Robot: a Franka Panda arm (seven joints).
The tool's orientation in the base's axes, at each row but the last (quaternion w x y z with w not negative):
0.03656, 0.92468, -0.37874, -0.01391
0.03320, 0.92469, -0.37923, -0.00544
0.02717, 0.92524, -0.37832, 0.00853
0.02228, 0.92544, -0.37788, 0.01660
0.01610, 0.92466, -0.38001, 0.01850
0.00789, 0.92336, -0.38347, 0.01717
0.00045, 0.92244, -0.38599, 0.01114
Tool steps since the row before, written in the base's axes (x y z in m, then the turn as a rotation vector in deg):
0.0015, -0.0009, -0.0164, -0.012, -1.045, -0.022
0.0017, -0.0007, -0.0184, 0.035, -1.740, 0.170
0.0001, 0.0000, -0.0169, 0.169, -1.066, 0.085
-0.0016, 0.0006, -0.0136, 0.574, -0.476, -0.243
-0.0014, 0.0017, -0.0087, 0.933, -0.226, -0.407
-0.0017, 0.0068, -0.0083, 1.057, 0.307, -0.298
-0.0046, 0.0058, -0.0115, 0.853, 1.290, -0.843
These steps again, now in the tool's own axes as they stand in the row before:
0.0017, -0.0017, 0.0163, 0.724, 0.749, 0.082
0.0014, -0.0019, 0.0183, 1.248, 1.222, -0.071
-0.0005, -0.0008, 0.0169, 0.869, 0.645, -0.025
-0.0022, 0.0003, 0.0135, 0.731, -0.069, 0.276
-0.0026, -0.0004, 0.0086, 0.803, -0.502, 0.437
-0.0063, -0.0036, 0.0081, 0.517, -0.966, 0.316
-0.0076, -0.0007, 0.0113, -0.338, -1.506, 0.848

